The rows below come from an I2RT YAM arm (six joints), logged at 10 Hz.
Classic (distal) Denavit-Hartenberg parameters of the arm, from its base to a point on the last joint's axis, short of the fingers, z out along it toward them. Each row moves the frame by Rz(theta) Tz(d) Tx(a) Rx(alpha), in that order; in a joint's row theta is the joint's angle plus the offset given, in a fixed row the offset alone. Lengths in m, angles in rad.
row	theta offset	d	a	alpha
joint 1	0	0.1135	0.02	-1.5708
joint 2	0	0	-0.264	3.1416
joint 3	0.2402	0	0.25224	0
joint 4	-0.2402	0	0.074	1.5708
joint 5	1.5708	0	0	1.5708
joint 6	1.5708	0.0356	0	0
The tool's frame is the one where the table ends.
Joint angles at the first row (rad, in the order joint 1, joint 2, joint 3, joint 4, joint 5, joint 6):
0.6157 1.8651 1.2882 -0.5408 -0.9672 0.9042
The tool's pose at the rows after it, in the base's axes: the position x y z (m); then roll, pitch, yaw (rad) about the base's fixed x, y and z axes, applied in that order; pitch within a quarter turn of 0, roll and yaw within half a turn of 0:
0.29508 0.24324 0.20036 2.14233 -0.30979 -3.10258
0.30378 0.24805 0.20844 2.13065 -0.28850 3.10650
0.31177 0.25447 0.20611 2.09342 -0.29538 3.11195
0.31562 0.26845 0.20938 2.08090 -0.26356 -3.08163
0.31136 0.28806 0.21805 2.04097 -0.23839 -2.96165
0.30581 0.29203 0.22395 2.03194 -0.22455 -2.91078
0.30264 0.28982 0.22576 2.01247 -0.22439 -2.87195
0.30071 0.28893 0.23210 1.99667 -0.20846 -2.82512
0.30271 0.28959 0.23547 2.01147 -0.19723 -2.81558
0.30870 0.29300 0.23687 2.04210 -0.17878 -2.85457
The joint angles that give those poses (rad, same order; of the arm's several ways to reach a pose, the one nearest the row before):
0.6153 1.8533 1.2674 -0.4290 -0.9192 1.0269
0.6152 1.8529 1.2820 -0.3429 -0.8724 1.1258
0.6155 1.8855 1.3016 -0.2836 -0.8942 1.1650
0.6359 1.9350 1.3899 -0.3621 -0.9293 1.0731
0.6764 1.9711 1.4754 -0.4311 -0.9878 0.9987
0.6910 1.9683 1.4991 -0.4827 -1.0091 0.9493
0.6903 1.9607 1.4974 -0.5120 -1.0433 0.9122
0.6903 1.9595 1.5255 -0.5775 -1.0738 0.8470
0.6888 1.9727 1.5648 -0.6369 -1.0660 0.8031
0.6880 1.9879 1.5926 -0.6263 -1.0195 0.8231

